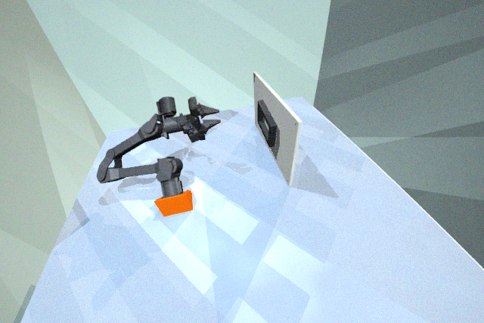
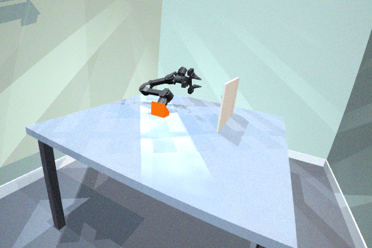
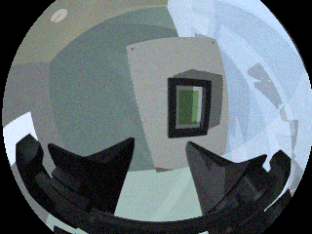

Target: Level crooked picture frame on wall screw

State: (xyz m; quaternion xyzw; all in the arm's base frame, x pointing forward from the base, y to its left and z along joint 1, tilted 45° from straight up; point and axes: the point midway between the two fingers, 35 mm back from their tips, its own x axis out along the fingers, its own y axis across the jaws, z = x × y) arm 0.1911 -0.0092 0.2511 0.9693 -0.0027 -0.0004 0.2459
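The picture frame is 20 cm ahead of my gripper tip, 9 cm below it and 2 cm to the left of it. The rest, counted from my gripper tip: wall board: 21 cm ahead, 10 cm below, 2 cm to the left.
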